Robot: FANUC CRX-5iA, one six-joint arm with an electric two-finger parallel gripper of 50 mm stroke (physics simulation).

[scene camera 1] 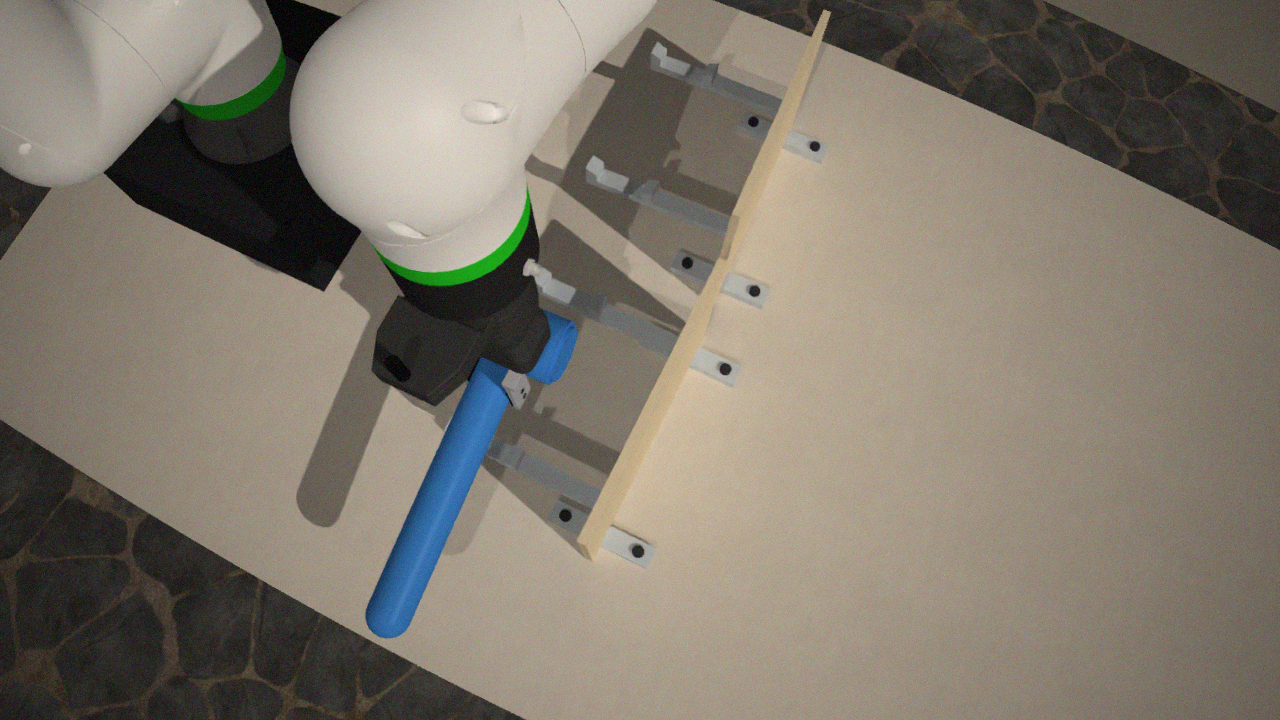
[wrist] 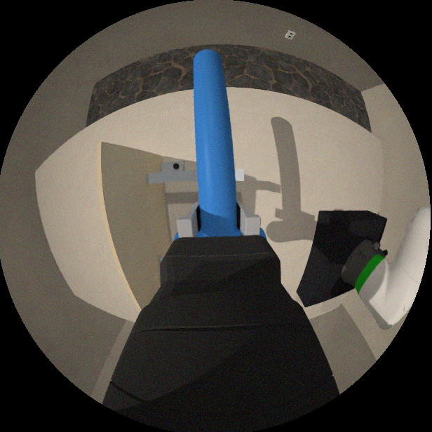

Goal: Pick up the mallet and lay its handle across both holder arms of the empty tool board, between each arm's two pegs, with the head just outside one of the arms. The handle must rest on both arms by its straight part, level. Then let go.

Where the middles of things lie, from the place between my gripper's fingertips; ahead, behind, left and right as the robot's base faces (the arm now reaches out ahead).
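From the blue mallet [scene camera 1: 447,482], my hand is 20 mm below it and 80 mm to the left of it.
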